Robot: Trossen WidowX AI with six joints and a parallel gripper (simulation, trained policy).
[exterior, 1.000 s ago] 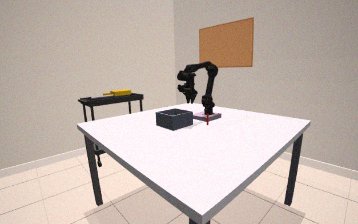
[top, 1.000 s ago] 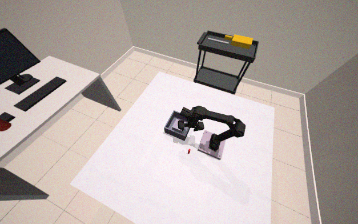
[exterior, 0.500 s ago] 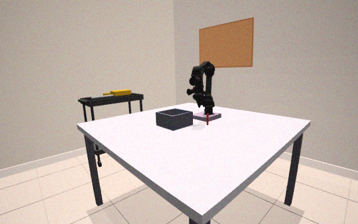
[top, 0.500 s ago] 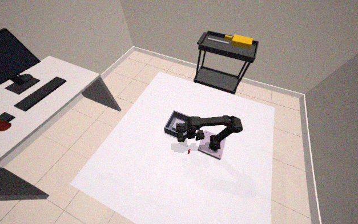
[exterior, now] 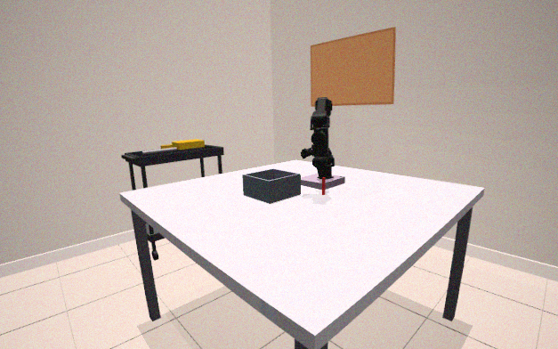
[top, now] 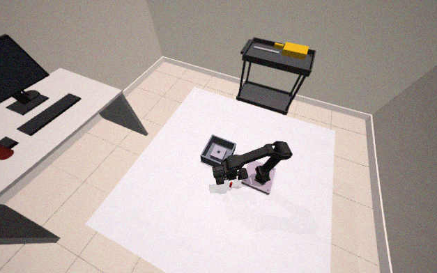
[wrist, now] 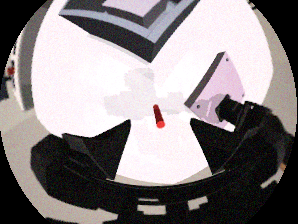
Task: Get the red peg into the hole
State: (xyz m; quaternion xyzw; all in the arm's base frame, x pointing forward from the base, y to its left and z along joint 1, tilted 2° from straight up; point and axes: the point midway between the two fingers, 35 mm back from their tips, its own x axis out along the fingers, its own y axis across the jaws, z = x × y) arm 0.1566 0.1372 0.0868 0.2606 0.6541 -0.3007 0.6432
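Now: gripper tip 1 cm past the red peg, 1 cm to the right of it and 5 cm above it. From my gripper tip the other things lie so: dark grey box 18 cm ahead, 14 cm to the right, 6 cm below; then grey plate 18 cm ahead, 14 cm to the right, 4 cm below.
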